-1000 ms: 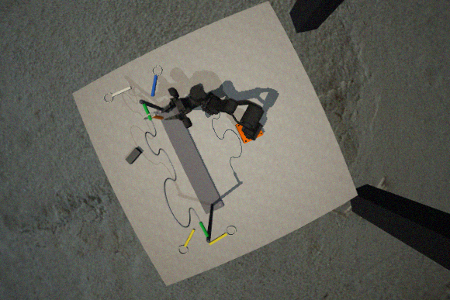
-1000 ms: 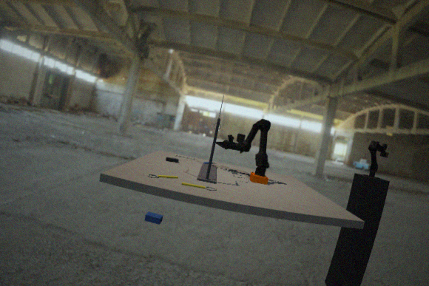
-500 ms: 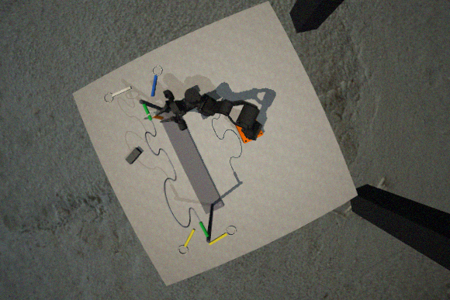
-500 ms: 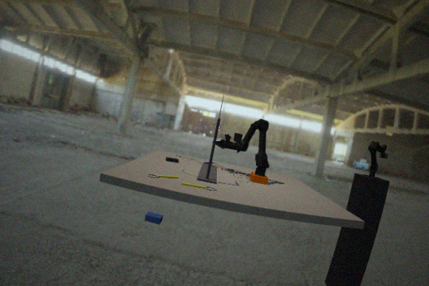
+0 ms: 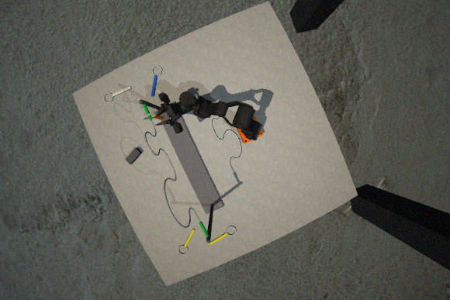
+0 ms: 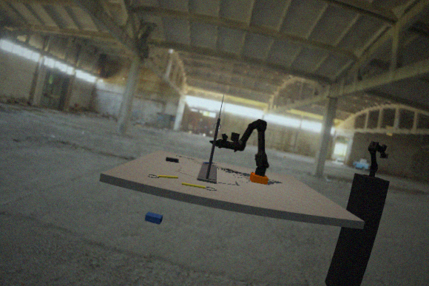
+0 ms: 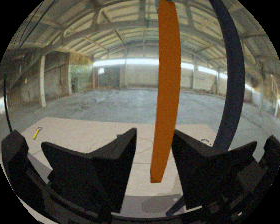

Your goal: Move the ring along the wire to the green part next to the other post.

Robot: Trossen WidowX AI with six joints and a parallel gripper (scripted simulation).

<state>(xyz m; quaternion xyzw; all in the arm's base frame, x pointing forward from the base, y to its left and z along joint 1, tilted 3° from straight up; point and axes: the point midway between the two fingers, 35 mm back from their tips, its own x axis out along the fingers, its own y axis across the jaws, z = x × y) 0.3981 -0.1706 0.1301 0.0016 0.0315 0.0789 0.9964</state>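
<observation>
Right now my gripper tip is 40 mm past the orange-handled ring, 10 mm to the left of it and 80 mm below it. The rest, counted from my gripper tip: white-handled ring 250 mm ahead, 240 mm to the right, 200 mm below; then blue-handled ring 10 mm behind, 260 mm to the right, 200 mm below; then dark block 230 mm ahead, 120 mm to the left, 190 mm below.
</observation>
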